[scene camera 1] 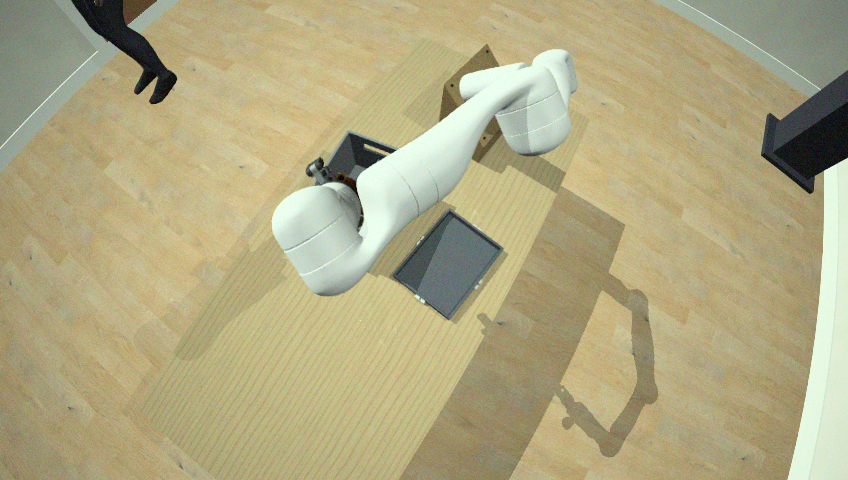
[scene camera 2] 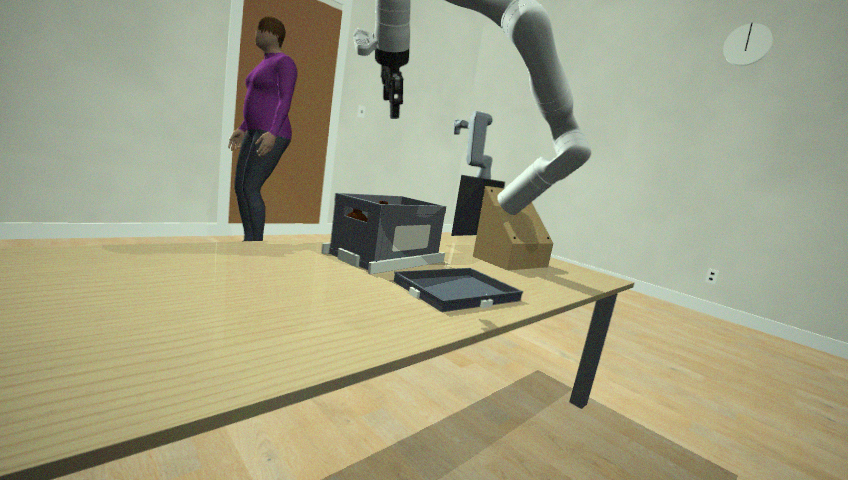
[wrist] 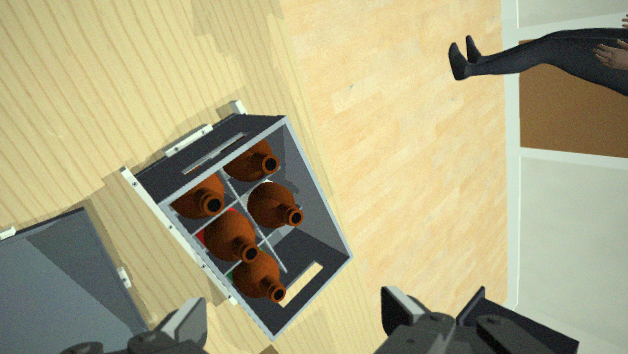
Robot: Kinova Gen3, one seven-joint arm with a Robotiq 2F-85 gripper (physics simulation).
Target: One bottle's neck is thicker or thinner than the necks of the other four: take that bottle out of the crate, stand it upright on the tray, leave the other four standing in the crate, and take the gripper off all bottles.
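Places are measured from the arm's base along level axes (x ahead, y left, z up), in millimetres.
Pixels of known places: gripper, fingertip midpoint: (scene camera 2: 390,108) (wrist: 295,311); arm's base at its link origin: (scene camera 1: 471,89) (scene camera 2: 507,204).
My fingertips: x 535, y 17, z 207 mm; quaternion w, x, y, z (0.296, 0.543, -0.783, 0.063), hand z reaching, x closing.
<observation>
For each thing: its top centre in the pictures, then the offset to it from my fingertips. "spot": a spot on its surface instead.
- dark crate at its top centre: (wrist: 279,237) (scene camera 1: 353,182) (scene camera 2: 393,199) dz -232, dx -113, dy -99 mm
- neck at a spot on its surface: (wrist: 213,204) spot: dz -244, dx -31, dy -37 mm
- dark tray at a spot on its surface: (wrist: 60,285) spot: dz -402, dx -101, dy +169 mm
Five brown bottles stand in the dark crate (scene camera 1: 351,148) (scene camera 2: 355,237) (wrist: 318,187). In the wrist view, the bottle with the widest-looking mouth and neck (wrist: 213,204) is in the corner compartment at the slotted end wall, on the tray's side. The other bottles (wrist: 270,164) (wrist: 295,217) (wrist: 249,253) (wrist: 276,293) have narrower mouths, similar to each other. One compartment is empty. The dark tray (scene camera 1: 455,261) (scene camera 2: 464,288) (wrist: 60,285) holds no bottle. My gripper (scene camera 1: 316,168) (scene camera 2: 394,113) (wrist: 295,311) is open and empty, high above the crate. The arm hides most bottles in scene camera 1.
Pale stop blocks (scene camera 2: 407,262) (wrist: 188,140) stand along the crate's foot. A wooden block with a sloped face (scene camera 1: 489,59) (scene camera 2: 517,246) stands beyond the crate, near the arm's lower part. A person (scene camera 1: 133,47) (scene camera 2: 270,107) (wrist: 545,55) stands on the floor past the table.
</observation>
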